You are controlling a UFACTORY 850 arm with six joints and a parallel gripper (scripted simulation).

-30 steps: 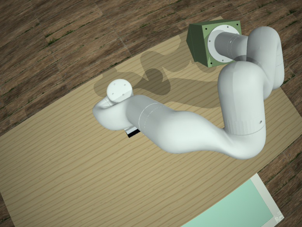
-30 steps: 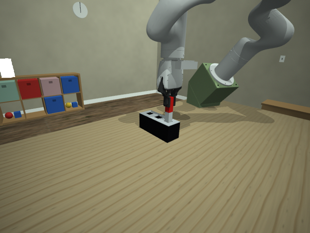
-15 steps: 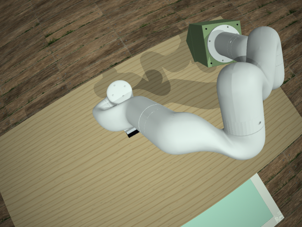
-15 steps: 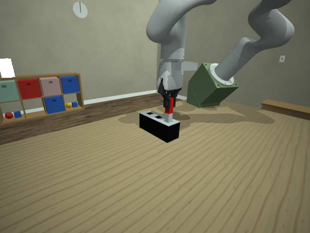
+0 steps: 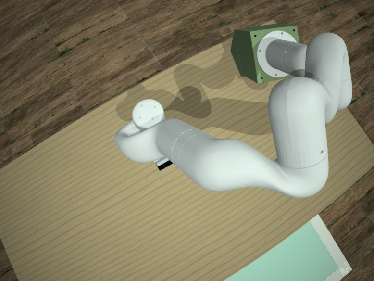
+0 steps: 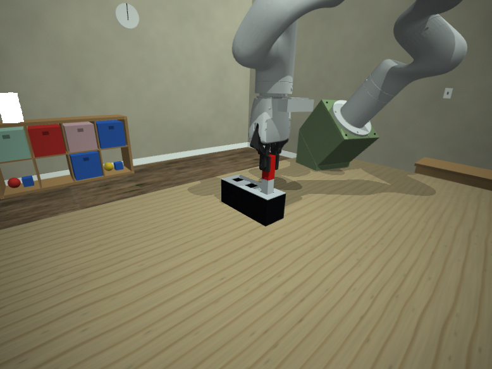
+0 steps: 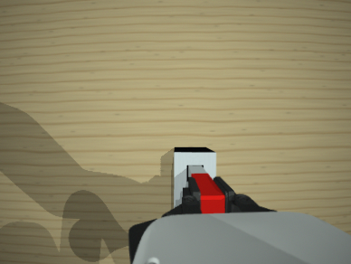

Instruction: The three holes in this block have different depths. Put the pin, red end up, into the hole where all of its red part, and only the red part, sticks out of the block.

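Now: the pin 10 mm below my hand. The rest, counted from my hand: block (120 mm below, 60 mm to the right, 10 mm behind).
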